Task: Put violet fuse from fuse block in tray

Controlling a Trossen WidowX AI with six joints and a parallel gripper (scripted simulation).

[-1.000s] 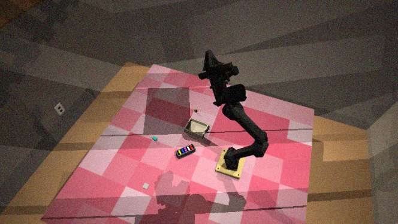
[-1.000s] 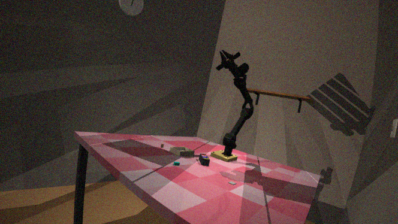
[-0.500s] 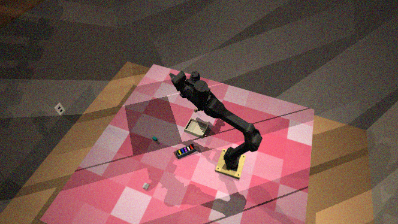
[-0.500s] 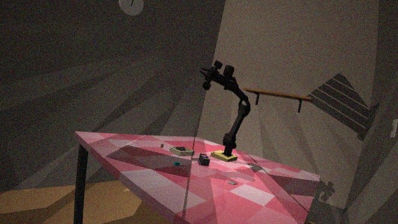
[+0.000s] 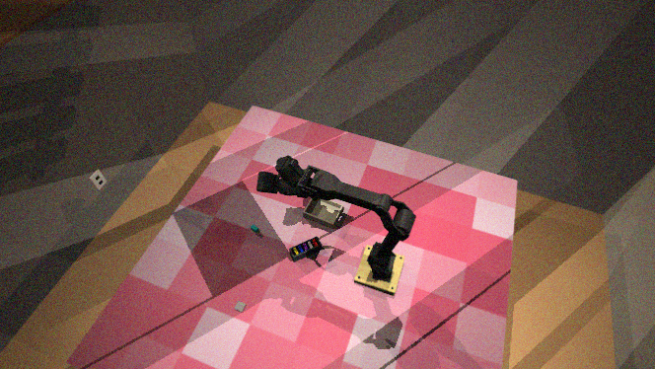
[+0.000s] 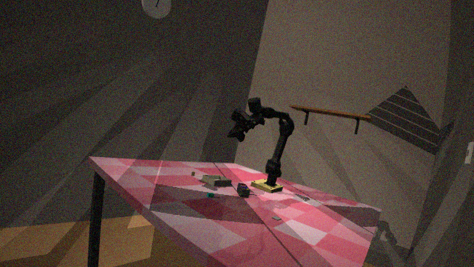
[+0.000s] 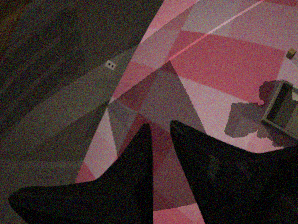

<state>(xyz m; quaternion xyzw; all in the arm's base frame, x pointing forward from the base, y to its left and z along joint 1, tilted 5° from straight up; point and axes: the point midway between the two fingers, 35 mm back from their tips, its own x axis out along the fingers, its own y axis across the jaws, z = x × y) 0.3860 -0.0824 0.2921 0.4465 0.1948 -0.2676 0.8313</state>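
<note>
The violet fuse is 250 mm below my gripper tip, 140 mm behind it and 60 mm to the left of it. The rest, counted from my gripper tip: small cyan piece: 270 mm below, 80 mm ahead, 30 mm to the left; blue fuse: 250 mm below, 120 mm behind, 80 mm to the left; yellow fuse: 250 mm below, 110 mm behind, 90 mm to the left.
</note>
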